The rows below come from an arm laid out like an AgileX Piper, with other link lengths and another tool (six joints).
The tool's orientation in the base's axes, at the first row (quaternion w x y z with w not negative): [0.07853, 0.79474, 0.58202, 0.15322]
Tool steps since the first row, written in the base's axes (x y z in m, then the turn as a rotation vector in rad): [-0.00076, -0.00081, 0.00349, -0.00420, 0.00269, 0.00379]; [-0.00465, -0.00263, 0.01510, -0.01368, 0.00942, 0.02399]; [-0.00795, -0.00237, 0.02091, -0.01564, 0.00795, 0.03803]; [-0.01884, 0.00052, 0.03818, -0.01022, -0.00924, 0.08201]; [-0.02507, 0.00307, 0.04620, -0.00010, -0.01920, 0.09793]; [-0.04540, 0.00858, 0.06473, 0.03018, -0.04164, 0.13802]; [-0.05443, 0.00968, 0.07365, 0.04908, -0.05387, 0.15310]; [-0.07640, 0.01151, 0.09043, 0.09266, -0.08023, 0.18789]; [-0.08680, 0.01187, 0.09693, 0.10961, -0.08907, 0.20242]
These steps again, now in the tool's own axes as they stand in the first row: [-0.00045, 0.00062, -0.00358, 0.00197, -0.00347, -0.00483]; [-0.00148, 0.00120, -0.01590, 0.00882, -0.00797, -0.02665]; [-0.00126, -0.00009, -0.02246, 0.00902, -0.00503, -0.04059]; [0.00111, -0.00556, -0.04220, 0.00089, 0.01852, -0.08107]; [0.00303, -0.00953, -0.05169, -0.00335, 0.03556, -0.09319]; [0.00548, -0.02394, -0.07564, -0.01021, 0.08195, -0.12196]; [0.00539, -0.02972, -0.08700, -0.01432, 0.10735, -0.13047]; [0.00363, -0.04499, -0.11004, -0.02204, 0.16534, -0.15001]; [0.00209, -0.05251, -0.11962, -0.02355, 0.18776, -0.15847]
